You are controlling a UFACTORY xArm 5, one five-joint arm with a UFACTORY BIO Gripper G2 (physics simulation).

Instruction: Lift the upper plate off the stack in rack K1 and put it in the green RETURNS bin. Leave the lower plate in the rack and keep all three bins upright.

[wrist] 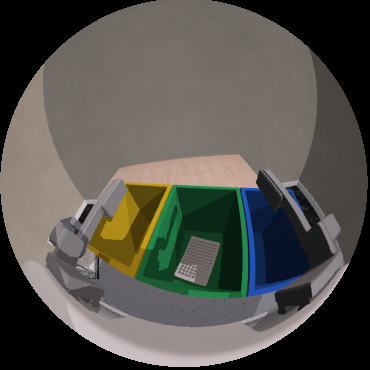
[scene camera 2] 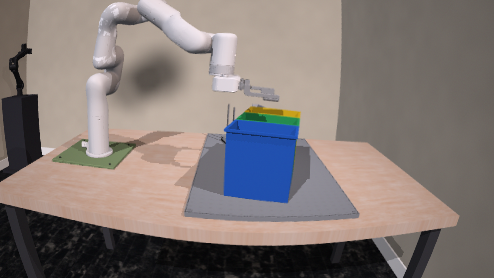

gripper: wrist; scene camera 2
blue bin: wrist; scene camera 2
same spot on gripper: (scene camera 2: 267,93) = (wrist: 119,202)
same spot on blue bin: (wrist: 275,258) = (scene camera 2: 248,177)
